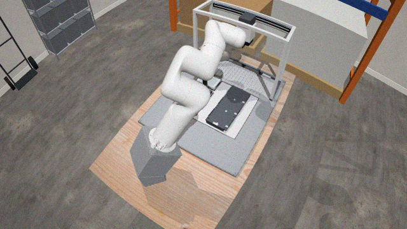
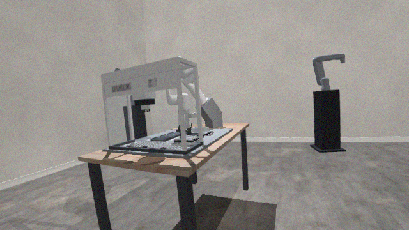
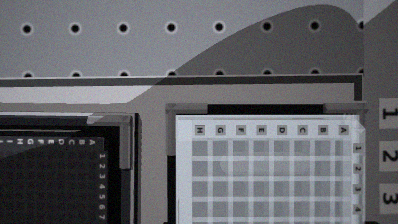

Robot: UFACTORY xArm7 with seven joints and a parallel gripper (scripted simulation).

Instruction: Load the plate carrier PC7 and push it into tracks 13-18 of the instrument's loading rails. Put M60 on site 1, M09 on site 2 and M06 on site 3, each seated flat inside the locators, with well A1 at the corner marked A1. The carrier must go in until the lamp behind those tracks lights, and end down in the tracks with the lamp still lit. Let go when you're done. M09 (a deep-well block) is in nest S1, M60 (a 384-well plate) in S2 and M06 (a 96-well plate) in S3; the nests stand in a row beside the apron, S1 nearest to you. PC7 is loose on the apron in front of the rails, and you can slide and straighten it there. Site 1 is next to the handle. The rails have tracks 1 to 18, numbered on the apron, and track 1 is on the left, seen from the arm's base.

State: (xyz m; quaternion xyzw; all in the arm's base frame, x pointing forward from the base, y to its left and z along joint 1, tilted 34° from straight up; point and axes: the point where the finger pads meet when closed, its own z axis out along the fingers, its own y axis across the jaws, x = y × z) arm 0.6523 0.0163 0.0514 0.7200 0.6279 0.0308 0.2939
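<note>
Right now the deep-well block M09 is 11 cm behind my hand, 2 cm to the left of it and 1 cm below it. Round my hand: clear plate: 1 cm below; white apron: 14 cm behind, 10 cm to the right, 3 cm below; 96-well plate M06: 21 cm behind, 5 cm to the left.
</note>
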